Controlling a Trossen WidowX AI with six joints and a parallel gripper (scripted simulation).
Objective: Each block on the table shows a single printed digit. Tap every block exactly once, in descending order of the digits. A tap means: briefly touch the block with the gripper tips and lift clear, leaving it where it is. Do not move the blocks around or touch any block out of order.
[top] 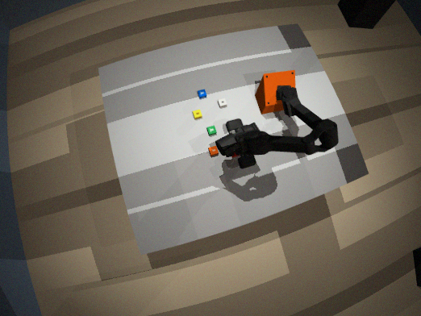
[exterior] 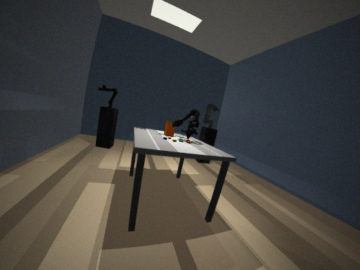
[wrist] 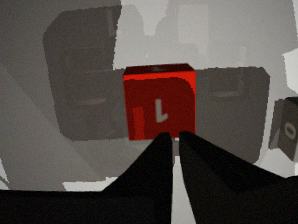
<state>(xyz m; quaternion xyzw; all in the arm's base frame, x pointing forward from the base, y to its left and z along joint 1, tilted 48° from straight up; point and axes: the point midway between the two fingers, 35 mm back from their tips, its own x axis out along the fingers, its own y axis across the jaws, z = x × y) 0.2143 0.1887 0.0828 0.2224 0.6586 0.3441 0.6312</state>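
The red block lies 1 cm ahead of my gripper tip, 1 cm to the left of it and 2 cm below it. Also, from my gripper tip: grey block: 9 cm to the right, 2 cm below; orange block: 10 cm ahead, 1 cm to the right, 2 cm below; green block: 9 cm ahead, 10 cm to the right, 2 cm below.
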